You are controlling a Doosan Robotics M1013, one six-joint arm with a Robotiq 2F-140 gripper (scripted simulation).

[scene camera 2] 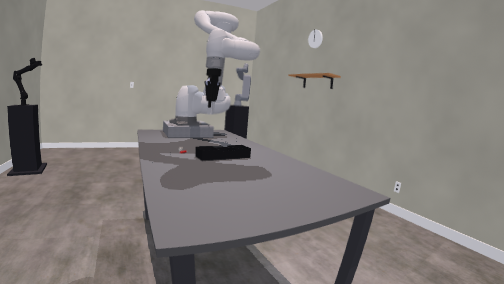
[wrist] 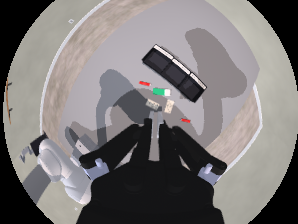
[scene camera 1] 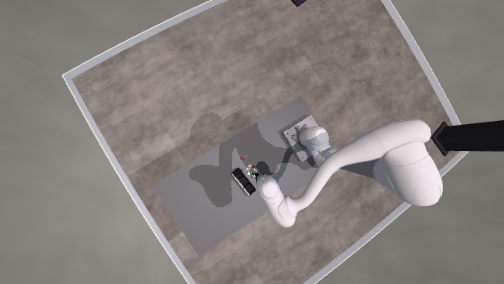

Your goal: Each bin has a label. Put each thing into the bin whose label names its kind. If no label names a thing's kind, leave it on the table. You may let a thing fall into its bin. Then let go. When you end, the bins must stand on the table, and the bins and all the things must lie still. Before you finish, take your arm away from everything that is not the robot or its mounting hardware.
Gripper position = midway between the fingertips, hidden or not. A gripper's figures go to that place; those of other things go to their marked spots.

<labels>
My gripper (wrist: 155, 117) is 0.22 m from the lens. A black bin block (wrist: 190, 88): 0.41 m from the lens.
</labels>
